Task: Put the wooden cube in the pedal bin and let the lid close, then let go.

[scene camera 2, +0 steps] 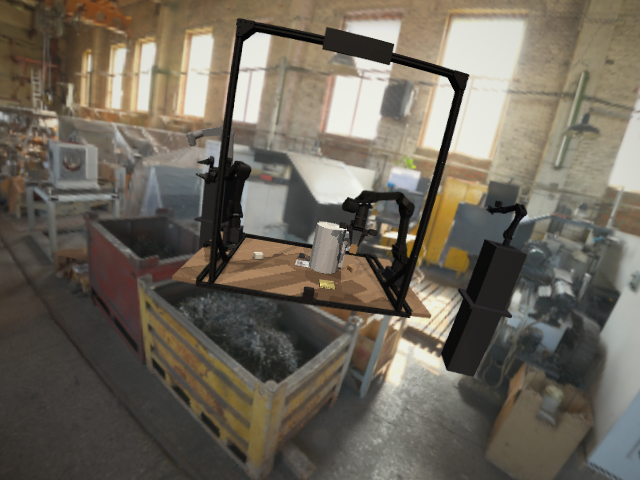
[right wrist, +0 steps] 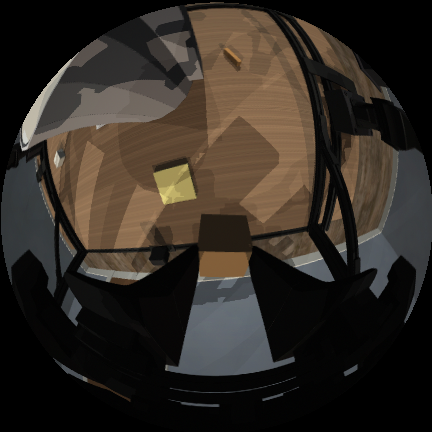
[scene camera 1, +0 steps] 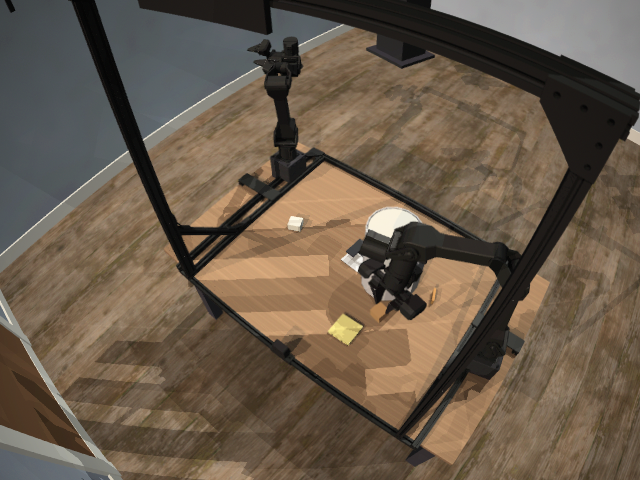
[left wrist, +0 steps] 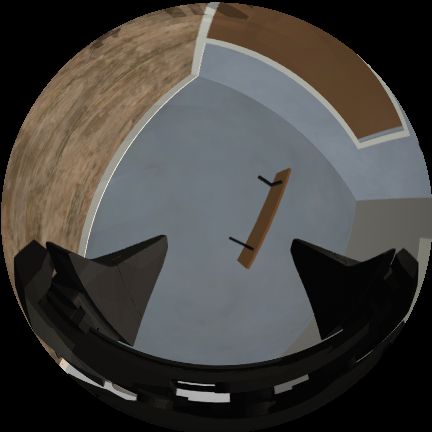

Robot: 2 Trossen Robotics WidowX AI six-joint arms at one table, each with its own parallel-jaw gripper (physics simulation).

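Pixels of known places: left gripper, fingertip midpoint: (scene camera 2: 196,168) (scene camera 1: 250,55) (left wrist: 232,244); right gripper, fingertip midpoint: (scene camera 2: 354,246) (right wrist: 224,251) (scene camera 1: 382,308); left arm's base, origin of the base link: (scene camera 2: 233,226) (scene camera 1: 287,155); right arm's base, origin of the base link: (scene camera 2: 397,269) (right wrist: 360,113) (scene camera 1: 489,350).
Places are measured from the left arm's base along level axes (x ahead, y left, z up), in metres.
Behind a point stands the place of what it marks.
Observation:
The wooden cube (scene camera 1: 378,312) {x 0.687, y -0.382, z 0.122 m} (scene camera 2: 353,249) {x 0.683, y -0.390, z 0.109 m} (right wrist: 224,264) {x 0.686, y -0.373, z 0.124 m} is held between the fingertips of my right gripper (scene camera 1: 384,304) {x 0.687, y -0.365, z 0.119 m} (scene camera 2: 354,242) {x 0.687, y -0.365, z 0.119 m} (right wrist: 224,251) {x 0.687, y -0.365, z 0.119 m}, which is shut on it. The cube is in the air beside the pedal bin (scene camera 2: 325,250) {x 0.565, y -0.238, z 0.029 m} (right wrist: 145,100) {x 0.616, y -0.231, z 0.016 m}, a tall grey cylinder. In scene camera 1 the bin's round white lid (scene camera 1: 391,219) {x 0.549, y -0.133, z 0.150 m} looks closed; my right arm hides much of the body. A dark pedal (scene camera 1: 354,248) {x 0.444, y -0.157, z -0.053 m} (scene camera 2: 301,255) {x 0.444, y -0.156, z -0.053 m} shows at its base. My left gripper (scene camera 1: 254,56) {x -0.322, y 0.141, z 0.300 m} (scene camera 2: 200,168) {x -0.322, y 0.141, z 0.300 m} (left wrist: 232,244) {x -0.322, y 0.141, z 0.300 m} is open and empty, raised far from the bin.
A yellow pad (scene camera 1: 345,329) {x 0.593, y -0.388, z -0.094 m} (scene camera 2: 326,284) {x 0.588, y -0.400, z -0.094 m} (right wrist: 175,183) {x 0.596, y -0.384, z -0.094 m} lies on the table. A small white block (scene camera 1: 295,223) {x 0.209, y -0.188, z -0.076 m} (scene camera 2: 257,255) {x 0.200, y -0.203, z -0.081 m} (right wrist: 59,158) {x 0.225, y -0.190, z -0.079 m} sits toward the left arm. A small orange piece (scene camera 1: 433,295) {x 0.744, y -0.126, z -0.082 m} (scene camera 2: 350,268) {x 0.745, y -0.133, z -0.089 m} (right wrist: 232,56) {x 0.743, y -0.128, z -0.082 m} lies near the bin. A black frame surrounds the table.

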